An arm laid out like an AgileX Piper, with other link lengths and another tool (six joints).
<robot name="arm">
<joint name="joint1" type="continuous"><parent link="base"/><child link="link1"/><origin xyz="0 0 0.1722"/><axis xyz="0 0 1"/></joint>
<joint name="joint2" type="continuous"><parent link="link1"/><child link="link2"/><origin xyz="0 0 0"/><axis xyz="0 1 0"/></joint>
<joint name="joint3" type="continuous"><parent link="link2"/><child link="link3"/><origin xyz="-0.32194 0 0.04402"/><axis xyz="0 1 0"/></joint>
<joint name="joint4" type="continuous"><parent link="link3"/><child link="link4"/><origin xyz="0.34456 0 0.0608"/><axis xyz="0.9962 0 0.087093"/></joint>
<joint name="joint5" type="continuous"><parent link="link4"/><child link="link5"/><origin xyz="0 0 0"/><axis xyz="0 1 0"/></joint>
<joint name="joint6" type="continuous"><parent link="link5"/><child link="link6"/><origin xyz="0.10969 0 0.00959"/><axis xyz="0.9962 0 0.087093"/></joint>
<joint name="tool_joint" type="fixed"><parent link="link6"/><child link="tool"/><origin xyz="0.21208 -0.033 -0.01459" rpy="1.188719 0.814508 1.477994"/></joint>
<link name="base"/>
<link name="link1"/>
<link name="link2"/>
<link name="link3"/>
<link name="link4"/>
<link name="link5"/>
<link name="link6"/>
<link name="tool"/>
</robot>
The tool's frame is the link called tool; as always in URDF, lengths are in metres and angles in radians. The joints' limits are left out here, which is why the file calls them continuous.
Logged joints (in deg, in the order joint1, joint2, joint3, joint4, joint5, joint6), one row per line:
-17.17 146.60 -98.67 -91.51 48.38 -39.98
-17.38 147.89 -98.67 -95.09 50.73 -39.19
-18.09 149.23 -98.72 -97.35 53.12 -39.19
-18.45 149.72 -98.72 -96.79 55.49 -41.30
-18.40 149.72 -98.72 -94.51 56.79 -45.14
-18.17 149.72 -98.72 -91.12 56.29 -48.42
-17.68 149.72 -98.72 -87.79 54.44 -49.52
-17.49 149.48 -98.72 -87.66 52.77 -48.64
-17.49 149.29 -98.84 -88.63 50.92 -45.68
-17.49 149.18 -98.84 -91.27 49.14 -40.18
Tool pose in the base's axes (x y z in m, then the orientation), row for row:
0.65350 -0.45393 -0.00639 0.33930 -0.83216 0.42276 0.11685
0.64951 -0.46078 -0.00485 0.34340 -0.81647 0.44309 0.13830
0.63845 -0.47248 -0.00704 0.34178 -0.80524 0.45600 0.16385
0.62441 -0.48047 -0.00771 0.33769 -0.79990 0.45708 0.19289
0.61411 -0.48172 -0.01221 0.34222 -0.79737 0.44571 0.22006
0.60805 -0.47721 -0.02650 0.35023 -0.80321 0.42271 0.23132
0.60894 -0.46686 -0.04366 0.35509 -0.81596 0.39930 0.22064
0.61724 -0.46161 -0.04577 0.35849 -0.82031 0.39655 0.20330
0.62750 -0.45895 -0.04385 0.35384 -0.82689 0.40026 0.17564
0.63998 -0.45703 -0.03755 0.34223 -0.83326 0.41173 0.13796
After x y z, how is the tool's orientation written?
As a quaternion, x y z w.
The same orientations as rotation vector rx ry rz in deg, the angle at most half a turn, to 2 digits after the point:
56.91 -139.58 70.91
56.90 -135.28 73.42
55.83 -131.53 74.49
54.29 -128.60 73.49
54.23 -126.35 70.63
55.17 -126.52 66.59
56.25 -129.26 63.25
57.31 -131.15 63.40
57.42 -134.20 64.96
56.72 -138.09 68.23

